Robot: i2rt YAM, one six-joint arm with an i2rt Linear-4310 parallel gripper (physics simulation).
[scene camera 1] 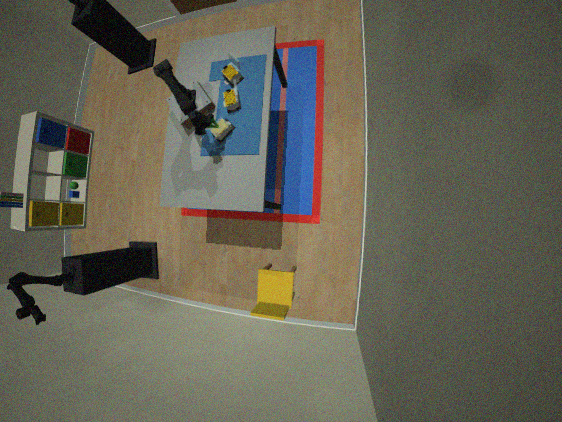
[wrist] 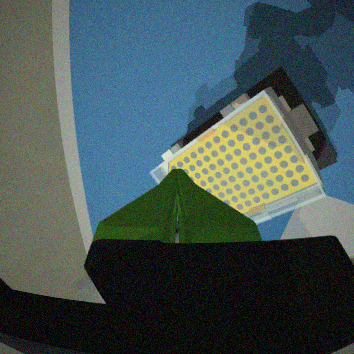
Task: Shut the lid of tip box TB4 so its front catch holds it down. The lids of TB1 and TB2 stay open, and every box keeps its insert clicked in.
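Frame: origin at the arm's base, x ahead, y left, z up, level; metres.
Seen in the pictures: gripper, fingertip midpoint: (scene camera 1: 218,126) (wrist: 176,177).
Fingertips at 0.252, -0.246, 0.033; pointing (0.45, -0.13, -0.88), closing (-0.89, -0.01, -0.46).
A point is followed by its place in that frame, as x, y, z.
A tip box (scene camera 1: 223,131) @[0.258, -0.258, -0.027] (wrist: 240,155) @[0.222, -0.252, -0.009] stands on the blue mat nearest my gripper; no label is readable, so I cannot confirm that it is TB4. Its yellow insert with grey holes looks pale, as if under a clear lid with a light rim. Dark box sides show past the rim at the upper right in the wrist view; whether the catch holds is unclear. My gripper (scene camera 1: 215,123) @[0.252, -0.246, 0.033] (wrist: 176,177) @[0.252, -0.246, 0.033] is shut and empty, its green fingertips over the box's left corner; contact cannot be told. Two more boxes (scene camera 1: 231,73) @[0.308, 0.187, -0.029] (scene camera 1: 230,100) @[0.306, -0.032, -0.029] show bright yellow inserts; their lids are hard to make out.
The boxes stand on a blue mat (scene camera 1: 242,142) @[0.375, -0.332, -0.086] on the grey table (scene camera 1: 230,185) @[0.283, -0.625, -0.090]. Brown objects (scene camera 1: 206,108) @[0.112, -0.054, -0.037] lie beside the arm. A pale object (wrist: 325,217) is right of the fingers in the wrist view. A second black arm (scene camera 1: 26,300), a shelf (scene camera 1: 24,150) and a yellow chair (scene camera 1: 275,287) stand off the table.
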